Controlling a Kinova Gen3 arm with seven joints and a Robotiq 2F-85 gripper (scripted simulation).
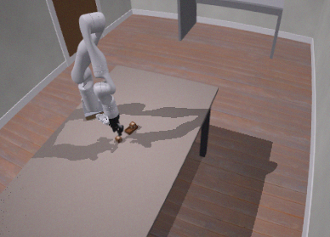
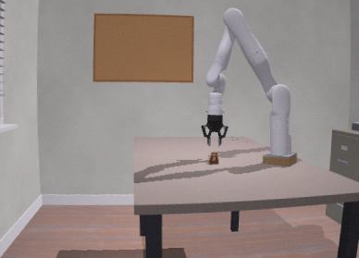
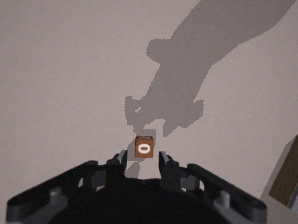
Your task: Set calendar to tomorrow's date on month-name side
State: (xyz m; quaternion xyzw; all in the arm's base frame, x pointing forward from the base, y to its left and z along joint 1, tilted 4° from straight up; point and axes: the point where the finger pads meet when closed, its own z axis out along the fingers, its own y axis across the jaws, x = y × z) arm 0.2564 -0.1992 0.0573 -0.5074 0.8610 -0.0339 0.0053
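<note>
The brown number cube lies 70 mm below my hand. From my hand the other things lie so: brown calendar tray (40 mm ahead, 90 mm to the left, 70 mm below); then digit cube (50 mm ahead, 110 mm to the left, 60 mm below).
</note>
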